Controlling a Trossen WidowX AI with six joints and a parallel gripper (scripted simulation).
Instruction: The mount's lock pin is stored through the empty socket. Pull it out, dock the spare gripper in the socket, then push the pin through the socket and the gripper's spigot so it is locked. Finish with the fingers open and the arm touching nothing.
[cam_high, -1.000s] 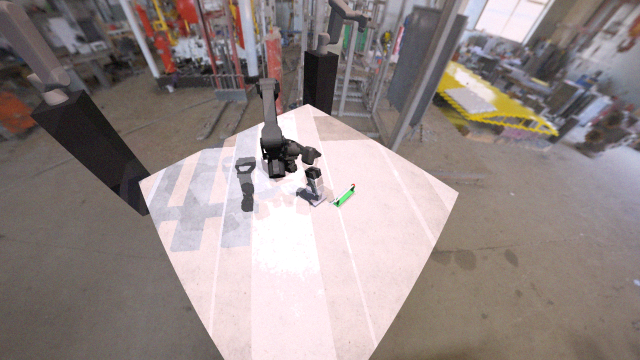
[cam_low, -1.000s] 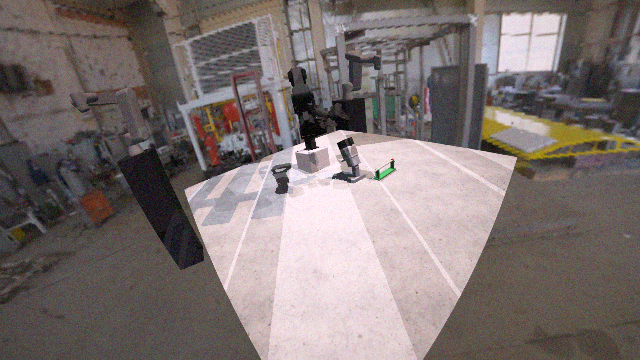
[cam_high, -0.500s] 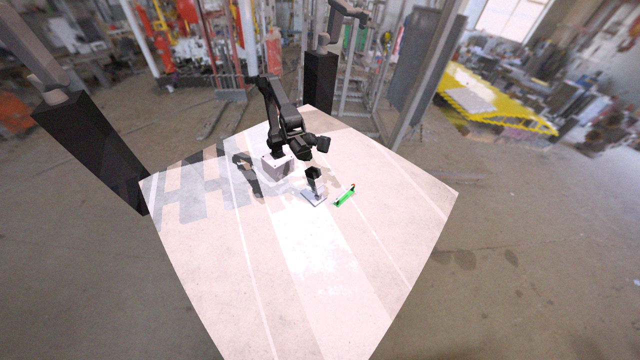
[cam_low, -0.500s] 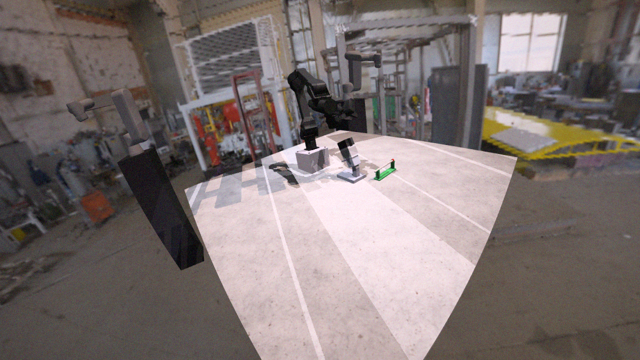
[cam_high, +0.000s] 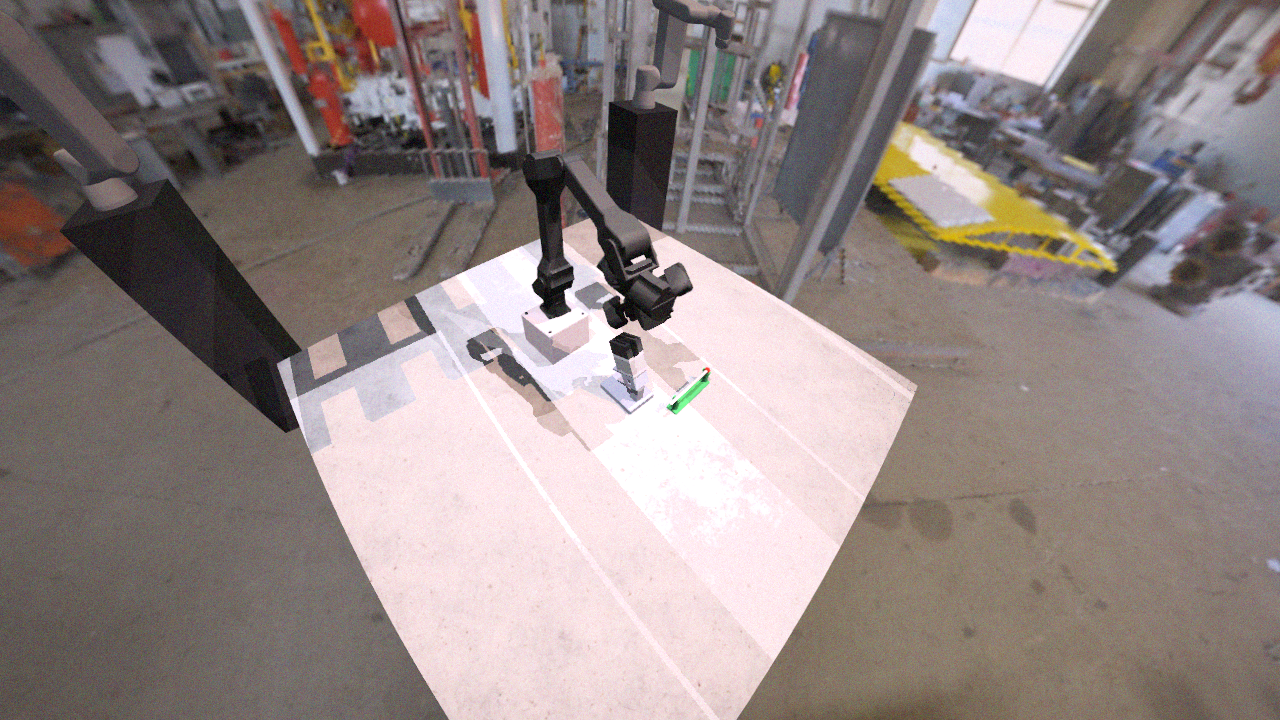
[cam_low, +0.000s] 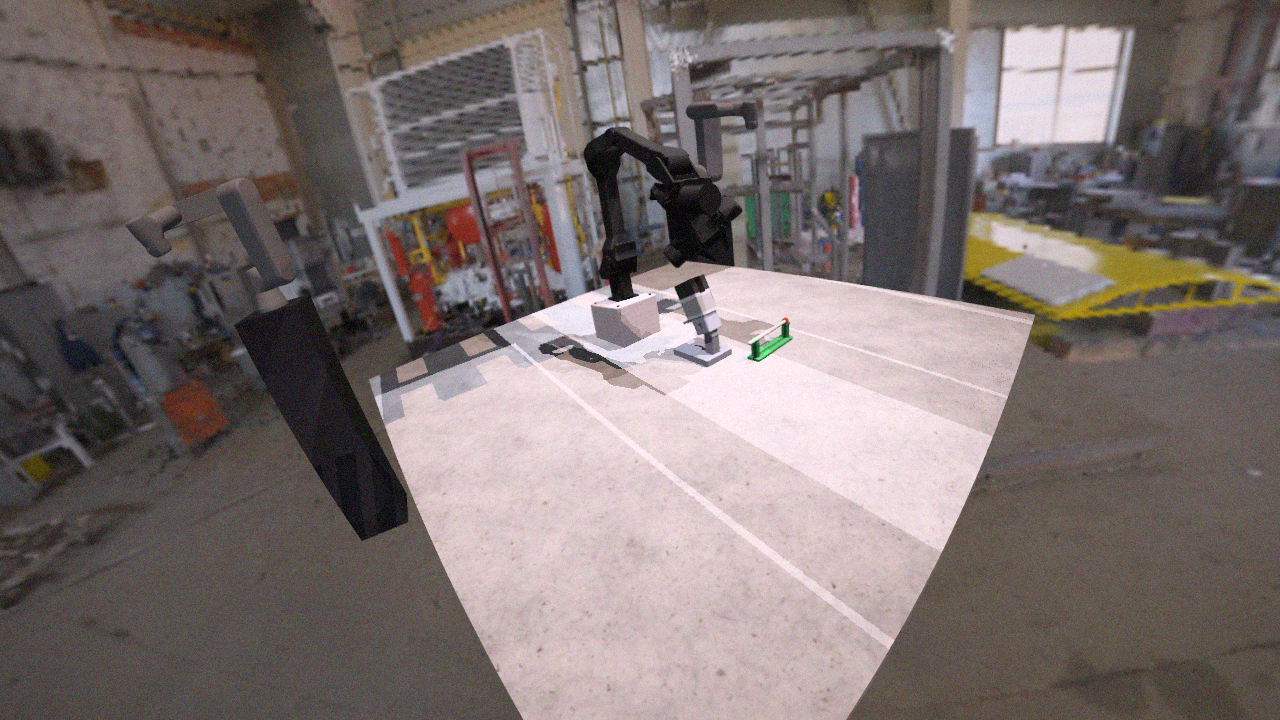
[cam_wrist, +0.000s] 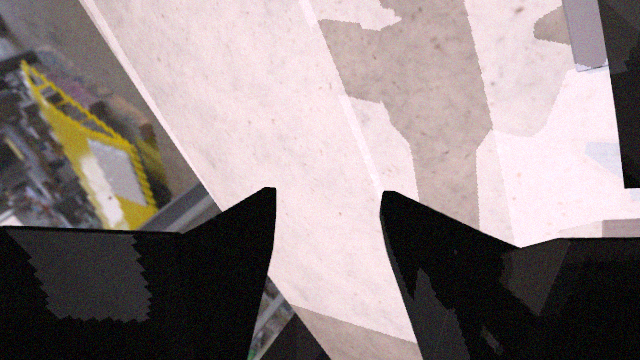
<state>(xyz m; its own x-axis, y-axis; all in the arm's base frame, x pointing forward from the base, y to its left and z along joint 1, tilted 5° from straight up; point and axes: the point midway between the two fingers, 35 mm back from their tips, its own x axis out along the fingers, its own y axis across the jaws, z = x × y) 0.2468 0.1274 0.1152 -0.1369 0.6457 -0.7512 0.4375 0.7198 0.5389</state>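
Now: gripper tip 180 mm above the green stand, 120 mm short of it and 30 mm to the right of it. Round my gripper tip: spare gripper 100 mm to the right, 80 mm below, 30 mm ahead; socket 150 mm below, 100 mm to the right, 40 mm ahead.
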